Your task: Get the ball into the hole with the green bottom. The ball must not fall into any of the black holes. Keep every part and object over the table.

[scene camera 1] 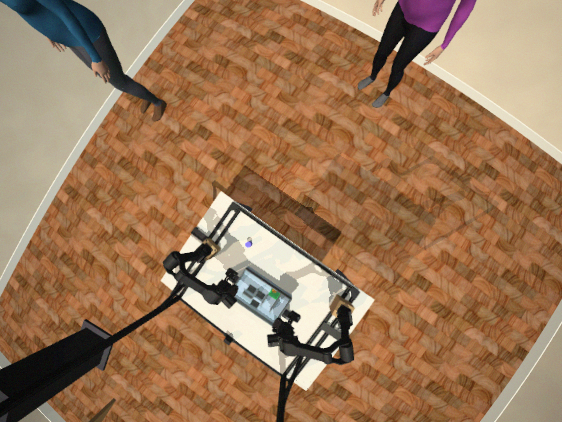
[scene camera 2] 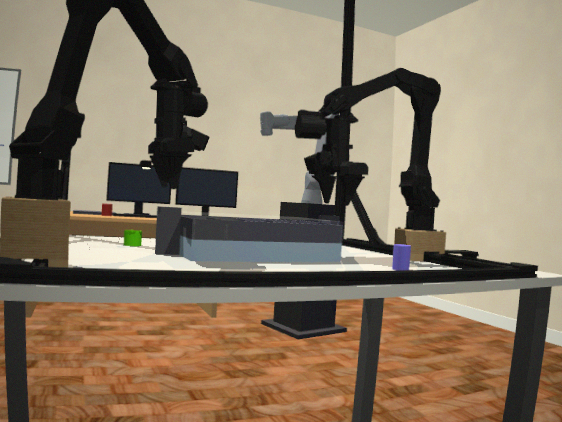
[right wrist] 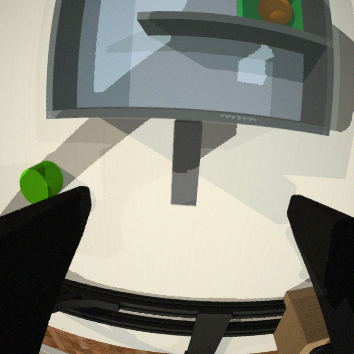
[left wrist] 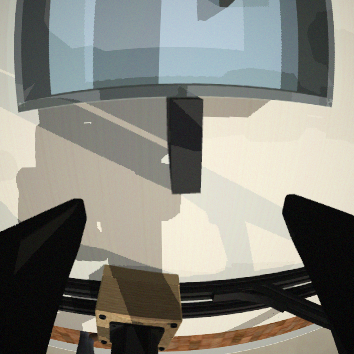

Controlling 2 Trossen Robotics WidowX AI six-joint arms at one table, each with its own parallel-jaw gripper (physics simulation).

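Note:
The blue-grey maze box (scene camera 1: 257, 311) (scene camera 2: 260, 250) (left wrist: 175, 92) (right wrist: 175, 114) rests level on the table. The orange ball (right wrist: 275, 11) lies within the green-bottomed hole (right wrist: 297, 21) in the right wrist view, behind an inner wall; the frame's top edge cuts off part of this area. Black holes (scene camera 1: 252, 289) show in scene camera 1. A dark handle (left wrist: 186, 145) (right wrist: 186, 162) (scene camera 2: 168, 231) sticks out at each end of the box. My left gripper (scene camera 2: 337, 201) (left wrist: 186, 207) is open and empty above one handle. My right gripper (scene camera 2: 172, 188) (right wrist: 193, 201) is open and empty above the other; both are clear of the handles.
A green cylinder (scene camera 2: 132, 238) (right wrist: 42, 182) lies on the table near the right gripper's end of the box. A purple cylinder (scene camera 1: 248, 244) (scene camera 2: 401, 257) stands on the table away from the box. Black rails (scene camera 2: 250, 276) run along the table edges. Two people stand off the table.

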